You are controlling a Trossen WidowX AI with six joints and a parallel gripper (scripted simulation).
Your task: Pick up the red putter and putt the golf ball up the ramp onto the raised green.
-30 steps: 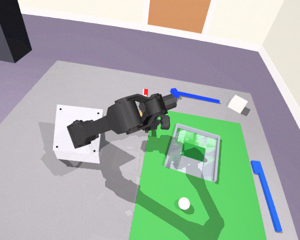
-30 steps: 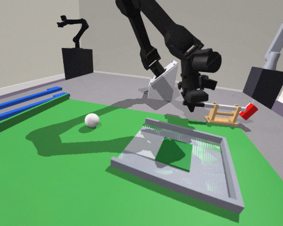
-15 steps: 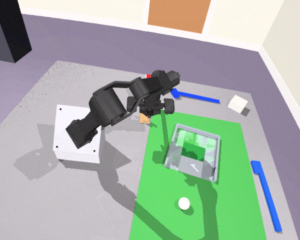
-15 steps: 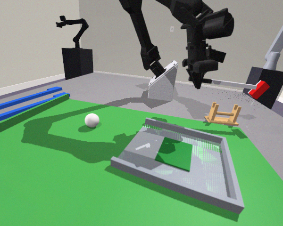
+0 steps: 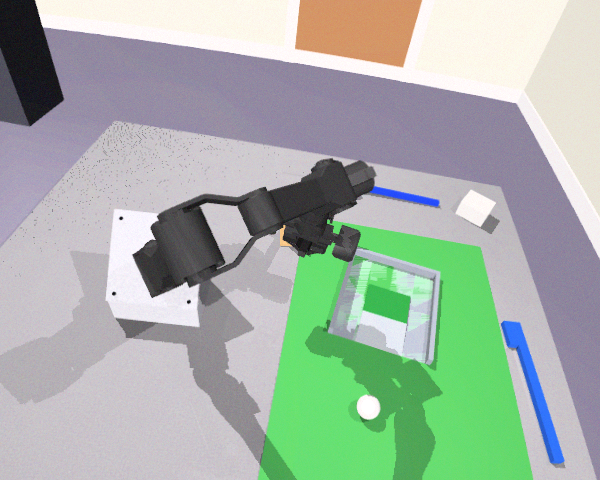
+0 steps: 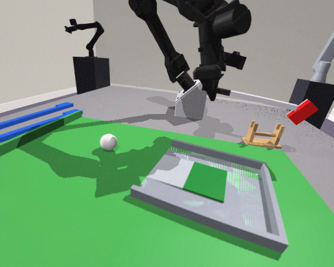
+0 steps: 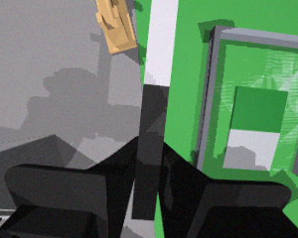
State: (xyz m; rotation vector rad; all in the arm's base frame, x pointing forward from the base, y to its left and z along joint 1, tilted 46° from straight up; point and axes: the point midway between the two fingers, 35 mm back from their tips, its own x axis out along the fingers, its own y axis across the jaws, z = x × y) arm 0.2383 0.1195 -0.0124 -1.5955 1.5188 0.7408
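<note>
Right now the red putter is 12 cm to the left of my gripper tip, 2 cm above it and 1 cm ahead of it. From my gripper tip the other things lie so: mat 24 cm ahead, 13 cm below, 11 cm to the right; then white golf ball 24 cm to the right, 17 cm ahead, 11 cm below; then white cube 45 cm ahead, 41 cm to the left, 11 cm below.
</note>
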